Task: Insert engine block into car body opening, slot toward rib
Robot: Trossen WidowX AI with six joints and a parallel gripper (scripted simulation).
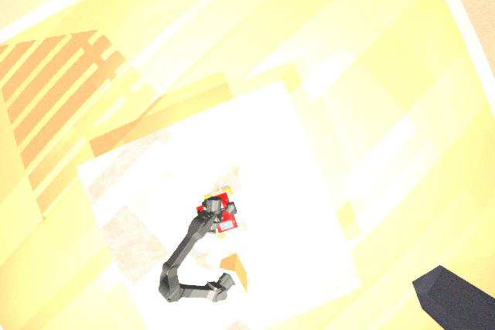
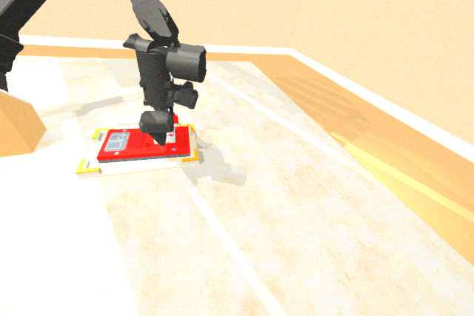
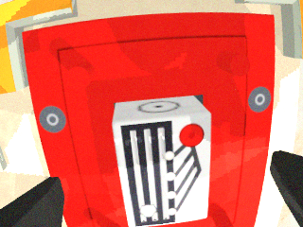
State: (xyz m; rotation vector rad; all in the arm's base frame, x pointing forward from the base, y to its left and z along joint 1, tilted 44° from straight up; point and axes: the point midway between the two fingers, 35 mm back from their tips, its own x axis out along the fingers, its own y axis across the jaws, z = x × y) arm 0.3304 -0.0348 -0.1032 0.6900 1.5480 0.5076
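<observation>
Right now the engine block is 1 cm to the left of my gripper tip and 2 cm below it.
</observation>
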